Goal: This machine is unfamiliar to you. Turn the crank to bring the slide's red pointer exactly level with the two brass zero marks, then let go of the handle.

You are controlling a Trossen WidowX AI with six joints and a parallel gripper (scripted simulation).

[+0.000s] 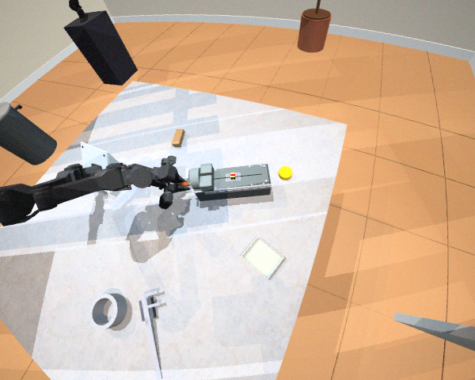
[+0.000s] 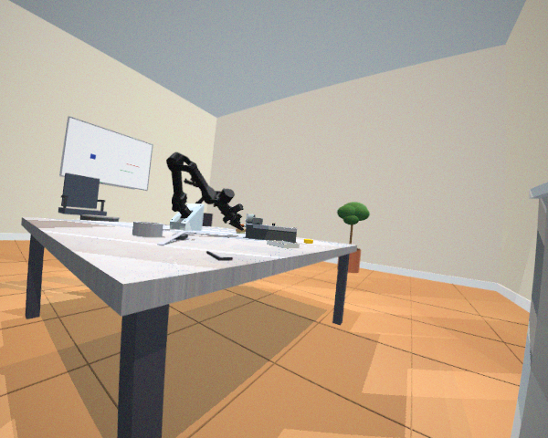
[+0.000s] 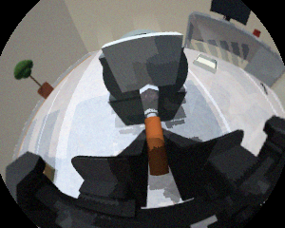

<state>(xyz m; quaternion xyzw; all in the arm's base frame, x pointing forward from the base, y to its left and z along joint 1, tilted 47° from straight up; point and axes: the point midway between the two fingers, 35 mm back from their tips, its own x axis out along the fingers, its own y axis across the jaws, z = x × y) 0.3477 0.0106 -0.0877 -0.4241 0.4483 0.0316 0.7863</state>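
Right now my gripper tip is 20 mm below the orange-brown crank handle, 20 mm past it and 10 mm to the left of it. Round my gripper tip: tan block 210 mm to the left, 190 mm behind, 20 mm below; then pale square tile 320 mm ahead, 140 mm to the right, 30 mm below; then red pointer 150 mm ahead, 70 mm to the left, 50 mm above.
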